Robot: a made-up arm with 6 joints. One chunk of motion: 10 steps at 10 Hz.
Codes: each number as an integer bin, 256 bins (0 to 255) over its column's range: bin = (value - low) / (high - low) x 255, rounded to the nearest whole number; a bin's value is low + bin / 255 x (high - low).
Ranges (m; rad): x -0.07..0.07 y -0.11..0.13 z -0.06..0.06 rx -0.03..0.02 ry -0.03..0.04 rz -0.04..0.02
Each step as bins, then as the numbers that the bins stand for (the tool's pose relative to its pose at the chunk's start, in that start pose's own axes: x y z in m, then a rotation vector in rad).
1 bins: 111 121 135 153 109 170
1 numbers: -0.0091 0.0039 0.0035 0.0000 -0.0001 0.0000
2 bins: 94 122 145 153 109 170
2 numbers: -0.0184 0.0048 0.0082 0.0000 -0.0001 0.0000
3 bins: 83 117 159 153 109 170
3 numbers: -0.0244 0.0001 0.0148 0.0000 -0.0001 0.0000
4 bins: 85 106 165 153 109 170
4 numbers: -0.0233 -0.0102 0.0176 0.0000 -0.0001 0.0000
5 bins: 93 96 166 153 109 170
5 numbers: -0.0189 -0.0196 0.0181 0.0000 -0.0001 0.0000
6 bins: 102 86 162 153 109 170
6 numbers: -0.0140 -0.0291 0.0162 0.0000 -0.0001 0.0000
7 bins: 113 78 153 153 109 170
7 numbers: -0.0080 -0.0366 0.0120 0.0000 -0.0001 0.0000
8 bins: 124 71 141 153 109 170
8 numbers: -0.0019 -0.0432 0.0064 0.0000 -0.0001 0.0000
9 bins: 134 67 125 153 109 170
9 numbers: 0.0036 -0.0469 -0.0012 0.0000 -0.0001 0.0000
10 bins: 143 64 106 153 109 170
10 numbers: 0.0085 -0.0498 -0.0101 0.0000 -0.0001 0.0000
